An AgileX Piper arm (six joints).
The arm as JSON. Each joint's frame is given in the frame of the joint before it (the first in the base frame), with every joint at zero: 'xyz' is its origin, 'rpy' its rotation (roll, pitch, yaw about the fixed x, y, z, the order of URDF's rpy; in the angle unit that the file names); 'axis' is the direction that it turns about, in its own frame. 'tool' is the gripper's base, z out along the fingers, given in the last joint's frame.
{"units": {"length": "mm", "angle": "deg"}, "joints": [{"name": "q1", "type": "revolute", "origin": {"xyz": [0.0, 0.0, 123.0], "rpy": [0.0, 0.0, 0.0]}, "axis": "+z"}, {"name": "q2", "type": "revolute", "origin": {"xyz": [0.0, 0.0, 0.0], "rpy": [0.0, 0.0, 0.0]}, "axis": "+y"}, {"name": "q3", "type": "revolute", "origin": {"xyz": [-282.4, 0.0, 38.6], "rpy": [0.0, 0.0, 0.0]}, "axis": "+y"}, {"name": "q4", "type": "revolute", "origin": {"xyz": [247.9, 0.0, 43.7], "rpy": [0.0, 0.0, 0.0]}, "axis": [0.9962, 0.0, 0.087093]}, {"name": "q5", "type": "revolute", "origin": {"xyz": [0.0, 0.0, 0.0], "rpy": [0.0, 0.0, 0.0]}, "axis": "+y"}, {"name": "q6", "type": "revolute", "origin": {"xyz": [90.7, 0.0, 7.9], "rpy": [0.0, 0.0, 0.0]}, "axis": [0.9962, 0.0, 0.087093]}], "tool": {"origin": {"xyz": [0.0, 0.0, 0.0], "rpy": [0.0, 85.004, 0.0]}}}
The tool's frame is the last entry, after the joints.
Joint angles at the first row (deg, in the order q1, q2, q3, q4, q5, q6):
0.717 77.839 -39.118 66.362 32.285 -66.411
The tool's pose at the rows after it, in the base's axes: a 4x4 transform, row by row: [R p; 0 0 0 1], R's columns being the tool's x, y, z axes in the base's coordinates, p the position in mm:
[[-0.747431 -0.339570 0.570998 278.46], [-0.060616 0.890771 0.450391 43.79], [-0.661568 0.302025 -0.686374 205.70], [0 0 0 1]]
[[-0.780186 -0.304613 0.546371 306.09], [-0.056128 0.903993 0.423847 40.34], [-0.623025 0.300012 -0.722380 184.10], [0 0 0 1]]
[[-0.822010 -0.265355 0.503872 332.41], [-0.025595 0.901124 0.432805 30.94], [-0.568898 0.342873 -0.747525 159.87], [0 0 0 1]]
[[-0.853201 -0.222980 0.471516 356.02], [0.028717 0.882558 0.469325 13.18], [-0.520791 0.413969 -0.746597 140.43], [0 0 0 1]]
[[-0.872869 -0.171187 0.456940 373.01], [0.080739 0.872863 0.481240 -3.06], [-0.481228 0.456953 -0.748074 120.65], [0 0 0 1]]
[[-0.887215 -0.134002 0.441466 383.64], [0.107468 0.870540 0.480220 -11.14], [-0.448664 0.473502 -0.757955 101.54], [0 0 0 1]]
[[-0.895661 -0.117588 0.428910 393.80], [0.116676 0.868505 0.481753 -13.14], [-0.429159 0.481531 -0.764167 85.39], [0 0 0 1]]
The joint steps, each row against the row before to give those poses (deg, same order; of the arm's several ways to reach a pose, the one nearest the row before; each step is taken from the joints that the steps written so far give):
-0.019 7.770 -2.884 1.921 -3.777 -2.500
-0.312 7.970 -4.270 0.336 -1.687 -0.615
-2.083 8.196 -4.953 0.243 1.853 0.107
-3.699 7.156 -5.472 0.306 4.513 0.424
-2.658 5.829 -4.172 0.367 2.048 0.665
-1.025 4.516 -2.787 0.047 0.239 0.581
-0.053 3.892 -2.774 0.158 -0.053 0.277

